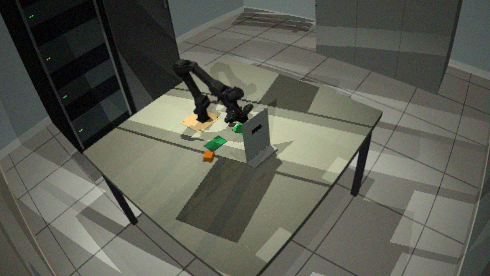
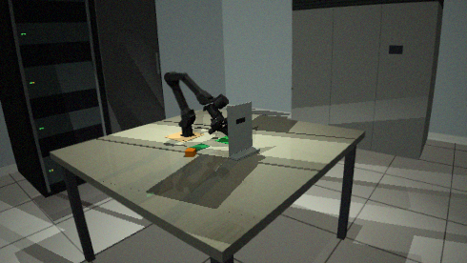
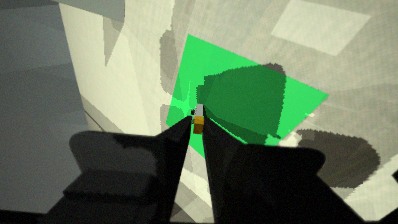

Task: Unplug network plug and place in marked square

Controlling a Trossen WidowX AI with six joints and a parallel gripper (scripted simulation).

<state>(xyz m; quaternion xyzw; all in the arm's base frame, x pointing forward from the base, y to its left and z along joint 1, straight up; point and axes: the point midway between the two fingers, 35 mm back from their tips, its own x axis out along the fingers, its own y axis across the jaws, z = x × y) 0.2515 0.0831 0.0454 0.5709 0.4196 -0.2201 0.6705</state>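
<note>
The orange plug is right at my gripper tip. Round my gripper tip: upright panel: 19 cm ahead, 13 cm to the right, 9 cm above; green square: 2 cm below, 1 cm behind; darker green patch: 19 cm to the right, 6 cm behind, 2 cm below.
</note>
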